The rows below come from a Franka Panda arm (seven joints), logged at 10 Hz.
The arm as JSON. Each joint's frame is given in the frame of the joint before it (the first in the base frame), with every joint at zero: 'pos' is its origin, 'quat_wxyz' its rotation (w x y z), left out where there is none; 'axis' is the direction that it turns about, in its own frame. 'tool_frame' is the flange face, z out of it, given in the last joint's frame.
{
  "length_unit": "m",
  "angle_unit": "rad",
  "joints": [
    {
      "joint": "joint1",
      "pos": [
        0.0,
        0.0,
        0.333
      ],
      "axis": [
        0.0,
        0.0,
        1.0
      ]
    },
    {
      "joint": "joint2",
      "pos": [
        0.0,
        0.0,
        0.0
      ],
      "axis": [
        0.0,
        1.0,
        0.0
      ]
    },
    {
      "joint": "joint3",
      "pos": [
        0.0,
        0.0,
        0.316
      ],
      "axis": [
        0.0,
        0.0,
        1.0
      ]
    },
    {
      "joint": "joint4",
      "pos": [
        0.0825,
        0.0,
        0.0
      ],
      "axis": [
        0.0,
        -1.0,
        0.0
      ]
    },
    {
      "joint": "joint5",
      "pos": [
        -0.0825,
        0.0,
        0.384
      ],
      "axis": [
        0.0,
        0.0,
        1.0
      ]
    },
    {
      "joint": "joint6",
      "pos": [
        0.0,
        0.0,
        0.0
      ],
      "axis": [
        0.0,
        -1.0,
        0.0
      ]
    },
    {
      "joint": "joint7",
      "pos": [
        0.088,
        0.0,
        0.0
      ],
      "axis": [
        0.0,
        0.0,
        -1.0
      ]
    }
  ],
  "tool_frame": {
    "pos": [
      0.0,
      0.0,
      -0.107
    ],
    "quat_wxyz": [
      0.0,
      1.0,
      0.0,
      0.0
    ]
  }
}
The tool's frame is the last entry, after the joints.
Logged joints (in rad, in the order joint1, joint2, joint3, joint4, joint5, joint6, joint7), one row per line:
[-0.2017, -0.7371, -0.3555, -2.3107, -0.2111, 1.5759, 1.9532]
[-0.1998, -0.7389, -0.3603, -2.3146, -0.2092, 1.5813, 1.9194]
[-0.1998, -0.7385, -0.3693, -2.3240, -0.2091, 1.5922, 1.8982]
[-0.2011, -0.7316, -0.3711, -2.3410, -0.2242, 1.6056, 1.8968]
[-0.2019, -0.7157, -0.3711, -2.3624, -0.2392, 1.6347, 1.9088]
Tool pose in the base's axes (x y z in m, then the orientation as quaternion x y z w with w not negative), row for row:
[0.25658, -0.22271, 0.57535, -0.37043, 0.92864, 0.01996, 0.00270]
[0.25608, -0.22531, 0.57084, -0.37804, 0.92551, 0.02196, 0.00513]
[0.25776, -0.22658, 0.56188, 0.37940, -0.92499, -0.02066, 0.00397]
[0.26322, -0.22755, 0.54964, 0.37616, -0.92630, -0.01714, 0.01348]
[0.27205, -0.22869, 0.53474, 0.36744, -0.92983, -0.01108, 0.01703]
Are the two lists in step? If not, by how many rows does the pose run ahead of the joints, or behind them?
The pose runs 1 row ahead of the joints: the pose in row i belongs to the joints in row i + 1.
